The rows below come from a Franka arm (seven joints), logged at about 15 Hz.
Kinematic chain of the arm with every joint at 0, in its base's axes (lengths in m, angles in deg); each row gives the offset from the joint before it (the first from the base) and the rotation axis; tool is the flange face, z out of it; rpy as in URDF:
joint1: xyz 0 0 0.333 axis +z
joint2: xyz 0 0 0 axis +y
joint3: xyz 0 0 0.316 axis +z
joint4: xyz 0.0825 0 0 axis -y
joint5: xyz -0.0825 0 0.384 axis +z
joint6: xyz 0 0 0 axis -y
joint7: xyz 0.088 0 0 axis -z
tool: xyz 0 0 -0.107 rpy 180 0 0
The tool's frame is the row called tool.
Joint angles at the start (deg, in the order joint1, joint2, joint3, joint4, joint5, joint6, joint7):
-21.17, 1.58, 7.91, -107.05, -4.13, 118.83, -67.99
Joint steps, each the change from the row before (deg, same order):
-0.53, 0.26, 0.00, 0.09, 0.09, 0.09, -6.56
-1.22, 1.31, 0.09, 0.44, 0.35, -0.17, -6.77
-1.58, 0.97, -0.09, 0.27, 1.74, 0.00, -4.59
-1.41, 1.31, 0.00, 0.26, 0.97, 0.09, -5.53
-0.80, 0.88, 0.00, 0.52, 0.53, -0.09, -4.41
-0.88, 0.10, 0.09, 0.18, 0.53, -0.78, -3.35
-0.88, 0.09, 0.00, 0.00, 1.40, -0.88, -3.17
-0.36, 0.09, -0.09, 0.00, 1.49, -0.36, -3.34
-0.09, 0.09, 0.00, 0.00, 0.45, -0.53, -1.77
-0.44, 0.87, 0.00, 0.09, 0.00, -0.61, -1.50
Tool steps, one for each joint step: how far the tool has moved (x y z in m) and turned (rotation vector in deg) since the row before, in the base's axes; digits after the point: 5 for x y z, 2 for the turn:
-0.00019, -0.00556, -0.00170, -0.90, 0.69, 5.89
0.00151, -0.01271, -0.00991, -0.26, 1.50, 5.41
-0.00121, -0.01644, -0.00772, 1.25, 0.53, 2.27
-0.00021, -0.01498, -0.01119, 0.61, 0.87, 3.72
0.00068, -0.00898, -0.00490, 0.19, 0.39, 3.37
-0.00316, -0.00728, -0.00085, 0.34, 0.58, 2.35
-0.00393, -0.00699, -0.00241, 1.24, 0.49, 1.78
-0.00150, -0.00290, -0.00149, 1.12, -0.11, 2.34
-0.00081, -0.00017, -0.00179, 0.46, 0.36, 1.54
-0.00063, -0.00492, -0.00930, 0.50, 1.17, 1.10

